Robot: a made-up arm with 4 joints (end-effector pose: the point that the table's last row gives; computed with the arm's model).
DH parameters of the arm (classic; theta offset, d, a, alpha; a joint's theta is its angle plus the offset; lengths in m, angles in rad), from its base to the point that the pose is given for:
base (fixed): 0 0 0 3.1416
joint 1: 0 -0.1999 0.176 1.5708
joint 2: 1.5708 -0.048 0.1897 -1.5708
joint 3: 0.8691 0 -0.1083 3.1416
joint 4: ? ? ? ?
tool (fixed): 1.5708 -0.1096 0 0
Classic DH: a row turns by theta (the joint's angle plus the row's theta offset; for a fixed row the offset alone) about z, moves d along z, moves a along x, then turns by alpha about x.
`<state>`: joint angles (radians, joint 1 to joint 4).
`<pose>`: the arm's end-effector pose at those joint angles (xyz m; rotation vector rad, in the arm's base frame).
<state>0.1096 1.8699 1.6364 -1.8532</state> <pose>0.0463 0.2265 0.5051 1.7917 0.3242 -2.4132</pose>
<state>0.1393 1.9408 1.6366 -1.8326</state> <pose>0.0787 0.2206 0.5137 1.7375 0.2933 -2.5153</pose>
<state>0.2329 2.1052 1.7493 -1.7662</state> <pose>0.1348 0.1951 0.5390 -1.5698 -0.3246 2.6838</pose>
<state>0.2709 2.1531 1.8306 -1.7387</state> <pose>0.1435 0.1829 0.5515 -1.5065 -0.3810 2.6925</pose>
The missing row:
joint 4: -0.7017 -0.246 0.1878 1.5708
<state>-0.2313 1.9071 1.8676 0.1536</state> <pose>0.1897 -0.0447 0.4611 -1.3136 1.2704 1.7368</pose>
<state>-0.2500 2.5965 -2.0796 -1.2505</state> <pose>0.2398 -0.1404 0.6387 -0.0062 2.3661 -0.9435</pose>
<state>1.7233 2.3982 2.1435 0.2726</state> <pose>-0.1278 -0.2833 0.4292 0.5089 1.2915 0.7208</pose>
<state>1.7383 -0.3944 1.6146 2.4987</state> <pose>-0.0387 -0.1326 -0.3471 0.3096 -0.9931 -1.4229</pose>
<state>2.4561 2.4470 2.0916 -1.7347</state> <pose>-0.0011 -0.2415 0.6110 -0.8702 0.4208 0.8707</pose>
